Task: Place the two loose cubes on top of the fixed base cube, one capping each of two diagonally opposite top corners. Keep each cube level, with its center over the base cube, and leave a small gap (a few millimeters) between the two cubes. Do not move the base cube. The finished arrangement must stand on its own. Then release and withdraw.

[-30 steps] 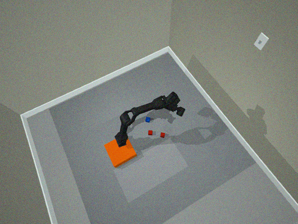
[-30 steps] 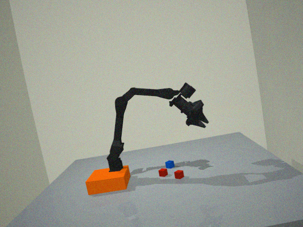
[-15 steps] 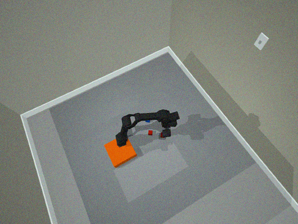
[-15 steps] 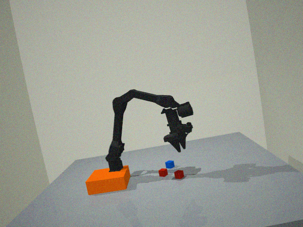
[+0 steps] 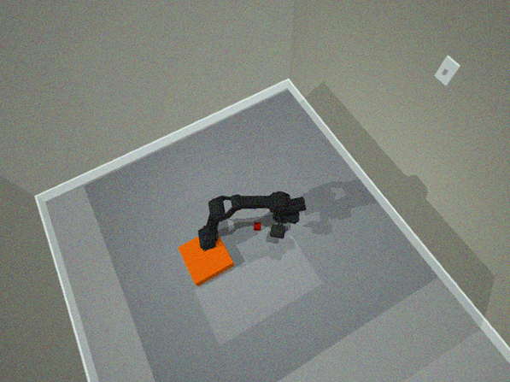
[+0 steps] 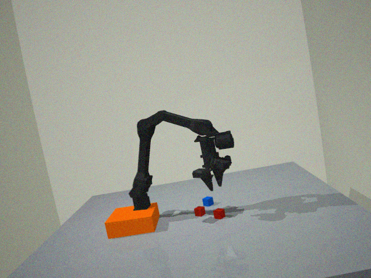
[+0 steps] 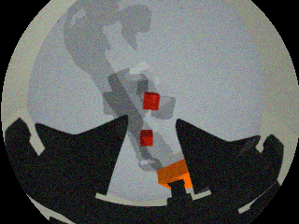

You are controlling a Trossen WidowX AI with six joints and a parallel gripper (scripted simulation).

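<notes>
Now: the blue cube 18 cm to the left of my gripper tip, 11 cm below it and 7 cm behind it.
</notes>
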